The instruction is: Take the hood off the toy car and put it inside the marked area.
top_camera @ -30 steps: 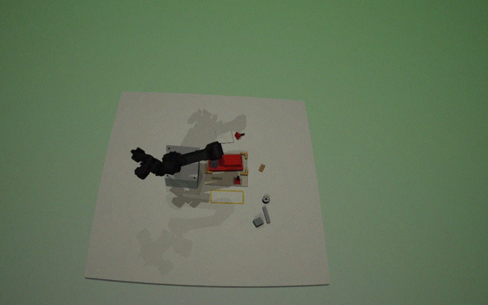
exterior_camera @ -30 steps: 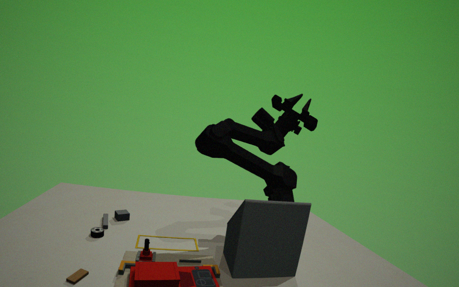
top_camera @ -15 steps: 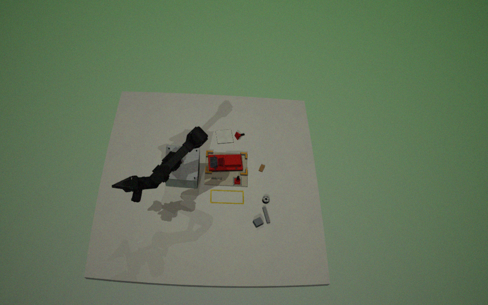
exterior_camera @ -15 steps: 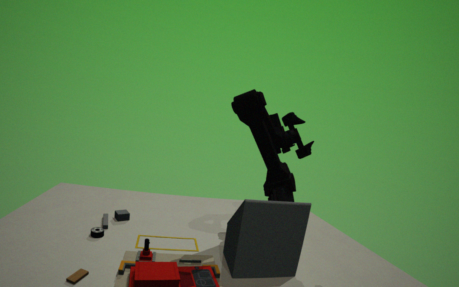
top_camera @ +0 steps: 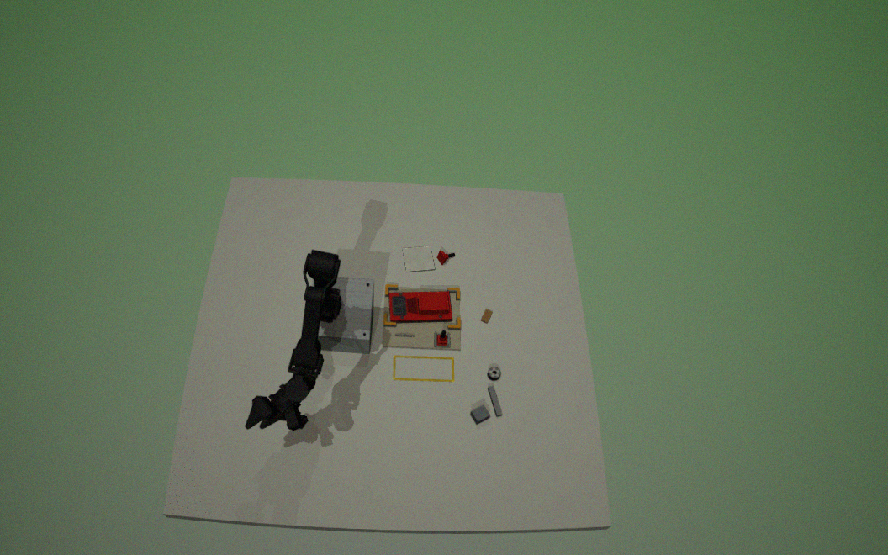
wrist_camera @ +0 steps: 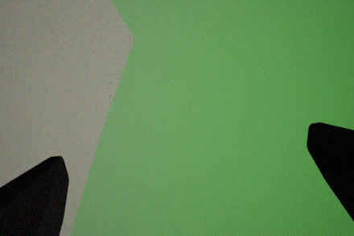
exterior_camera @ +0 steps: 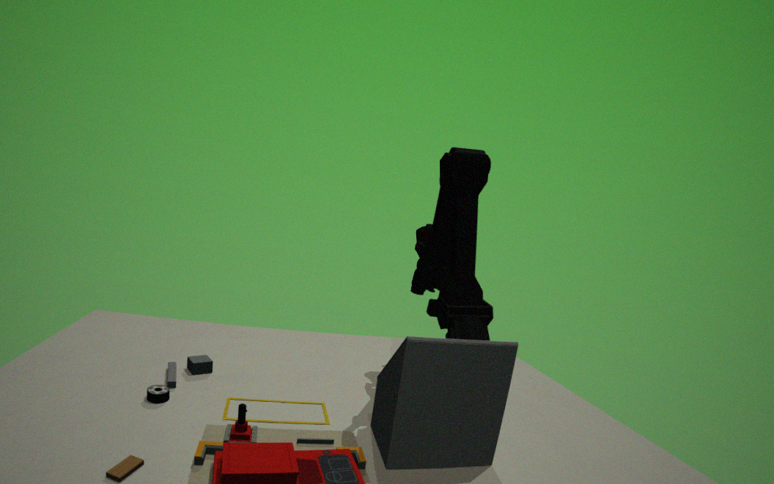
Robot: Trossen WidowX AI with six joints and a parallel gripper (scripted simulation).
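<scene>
My gripper tip is 570 mm to the right of the red hood, 440 mm short of it and 160 mm above it. Also, from my gripper tip: grey bar: 660 mm ahead, 260 mm to the left, 190 mm below; then dark ring: 660 mm ahead, 350 mm to the left, 190 mm below; then grey cube: 620 mm ahead, 210 mm to the left, 190 mm below.
</scene>
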